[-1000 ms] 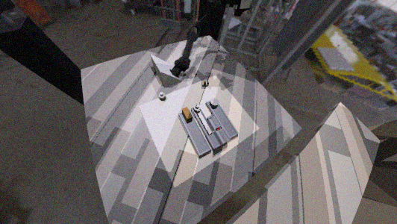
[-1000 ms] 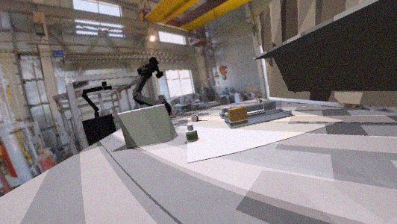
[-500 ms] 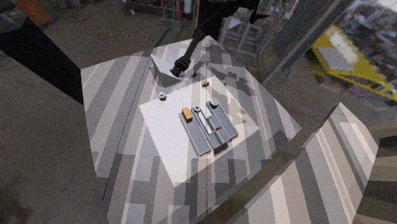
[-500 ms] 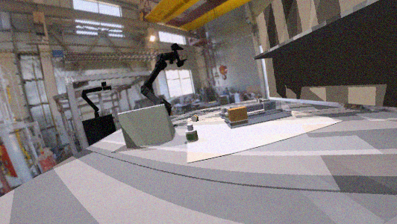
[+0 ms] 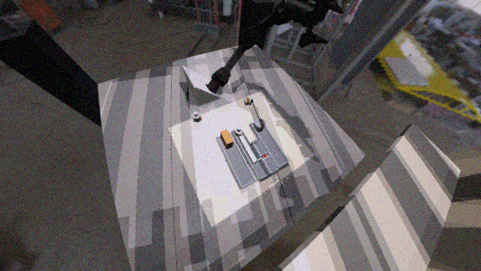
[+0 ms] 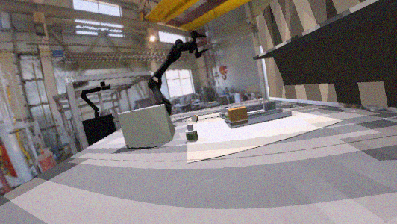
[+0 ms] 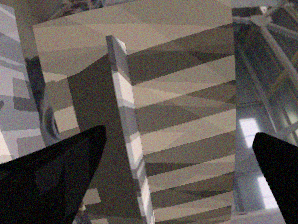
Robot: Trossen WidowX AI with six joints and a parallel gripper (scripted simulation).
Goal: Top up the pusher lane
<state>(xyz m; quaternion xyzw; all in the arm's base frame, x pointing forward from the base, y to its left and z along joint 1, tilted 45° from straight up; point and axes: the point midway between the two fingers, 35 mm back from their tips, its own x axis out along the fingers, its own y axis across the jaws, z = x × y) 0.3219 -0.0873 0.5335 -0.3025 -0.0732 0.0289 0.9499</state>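
My gripper tip is 10 mm short of the orange box, 390 mm to the left of it and 460 mm above it. From my gripper tip the other things lie so: grey cylinder 10 mm ahead, 180 mm to the right, 470 mm below; sprung lane 150 mm ahead, 290 mm to the right, 480 mm below.
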